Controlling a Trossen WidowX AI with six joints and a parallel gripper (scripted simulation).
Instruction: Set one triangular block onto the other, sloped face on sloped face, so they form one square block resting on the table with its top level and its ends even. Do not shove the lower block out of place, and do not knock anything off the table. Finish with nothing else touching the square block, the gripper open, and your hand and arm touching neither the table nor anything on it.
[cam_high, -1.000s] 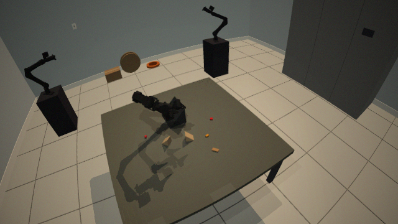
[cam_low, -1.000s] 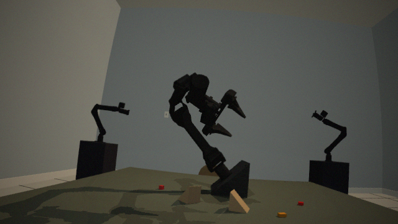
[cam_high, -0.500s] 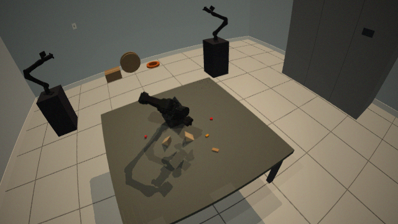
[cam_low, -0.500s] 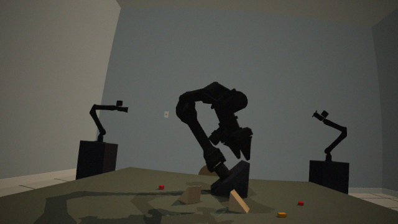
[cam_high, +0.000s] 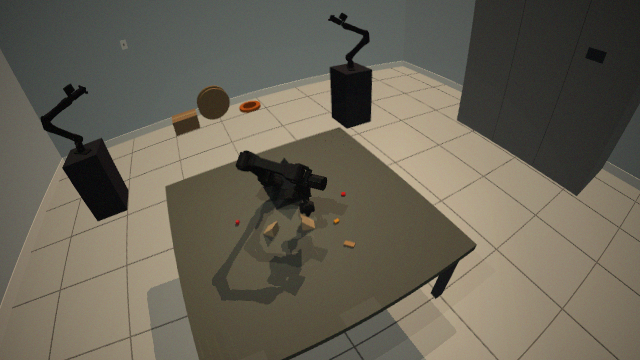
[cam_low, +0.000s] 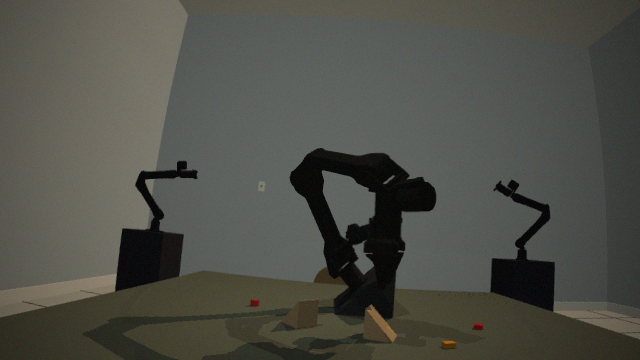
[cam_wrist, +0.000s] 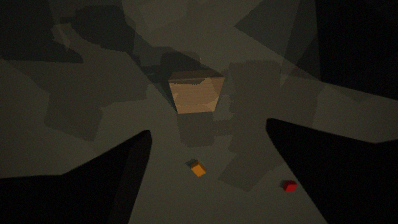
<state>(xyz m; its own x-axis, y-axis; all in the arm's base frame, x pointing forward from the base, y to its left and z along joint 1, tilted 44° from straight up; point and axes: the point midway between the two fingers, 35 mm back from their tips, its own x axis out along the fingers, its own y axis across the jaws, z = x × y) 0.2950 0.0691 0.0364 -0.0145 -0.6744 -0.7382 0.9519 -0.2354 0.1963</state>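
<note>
My gripper tip is 90 mm above the triangular block and 20 mm to the left of it. Also, from my gripper tip: red cube 310 mm to the right, 190 mm behind, 100 mm below; orange cube 130 mm to the left, 100 mm below, 50 mm ahead; tan piece 210 mm ahead, 110 mm to the left, 100 mm below.
</note>
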